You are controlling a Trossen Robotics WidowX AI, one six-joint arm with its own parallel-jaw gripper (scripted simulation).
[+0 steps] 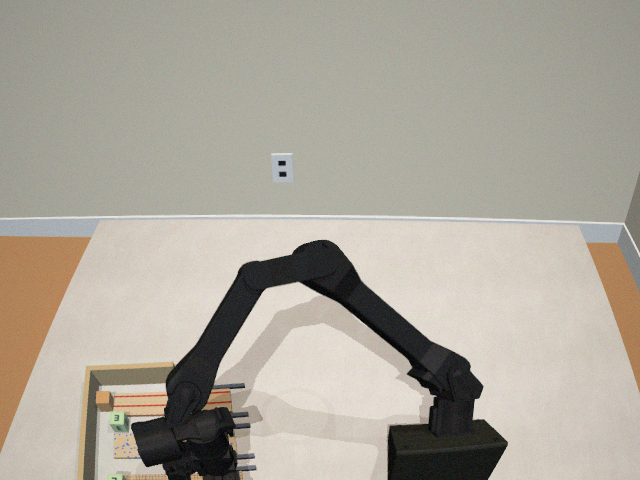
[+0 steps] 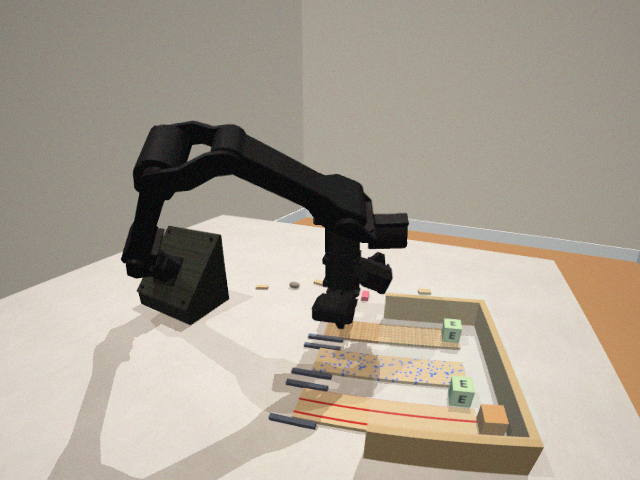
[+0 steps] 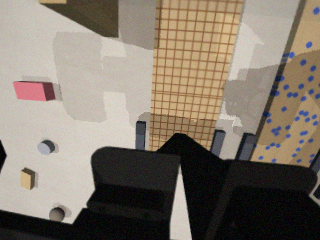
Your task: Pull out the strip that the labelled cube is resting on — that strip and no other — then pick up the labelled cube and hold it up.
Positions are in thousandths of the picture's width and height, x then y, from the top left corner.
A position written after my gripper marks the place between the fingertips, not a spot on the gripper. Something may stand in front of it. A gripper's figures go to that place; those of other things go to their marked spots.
Scene:
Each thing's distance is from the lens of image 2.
my gripper (image 2: 534,682): 0.60 m
grid strip (image 2: 557,691): 0.59 m

